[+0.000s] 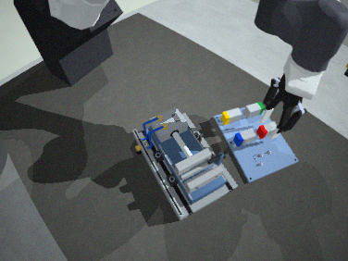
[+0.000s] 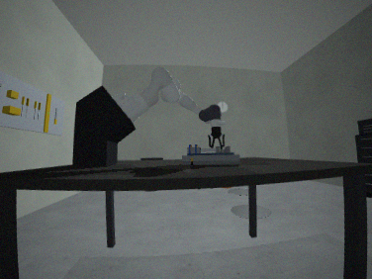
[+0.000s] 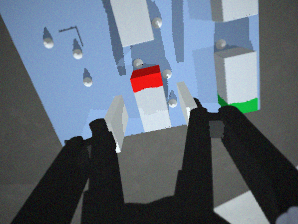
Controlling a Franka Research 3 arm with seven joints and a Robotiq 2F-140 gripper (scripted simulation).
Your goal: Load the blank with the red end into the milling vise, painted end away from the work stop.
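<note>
The red-ended blank is 4 cm below my hand. Also, from my hand: light blue infeed plate 5 cm to the right, 6 cm below; then blue-ended blank 2 cm behind, 9 cm to the right, 4 cm below; then green-ended blank 9 cm behind, 2 cm to the left, 4 cm below.
</note>
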